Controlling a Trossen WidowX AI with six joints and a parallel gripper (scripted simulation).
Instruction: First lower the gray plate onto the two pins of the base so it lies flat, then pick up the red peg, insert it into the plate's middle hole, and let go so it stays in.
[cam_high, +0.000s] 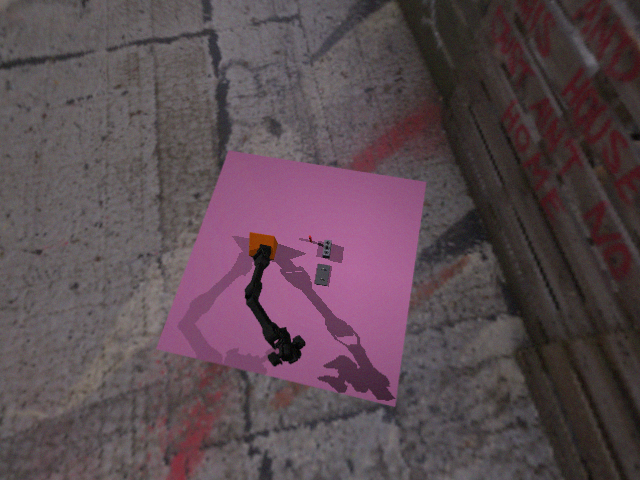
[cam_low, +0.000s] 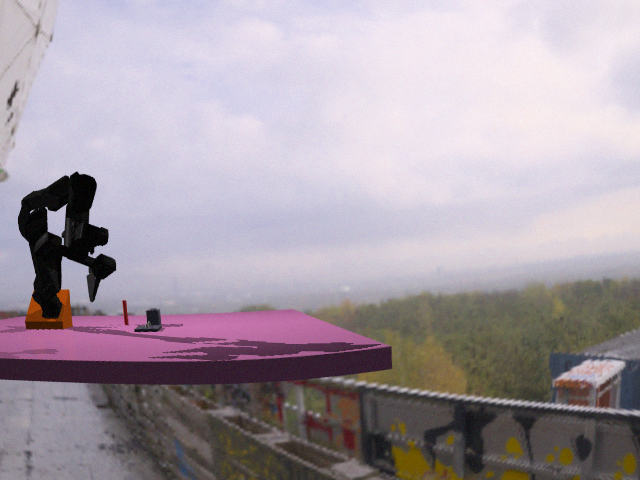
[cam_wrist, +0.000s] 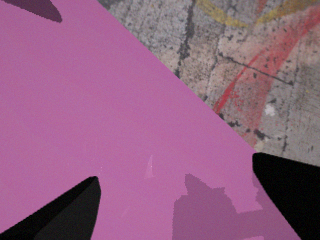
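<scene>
The gray plate is 64 cm to the left of my gripper tip, 7 cm below it and 4 cm ahead of it. From my gripper tip the other things lie so: pin base 49 cm to the left, 10 cm below, 5 cm ahead; then red peg 68 cm to the left, 7 cm below, 6 cm behind.
</scene>
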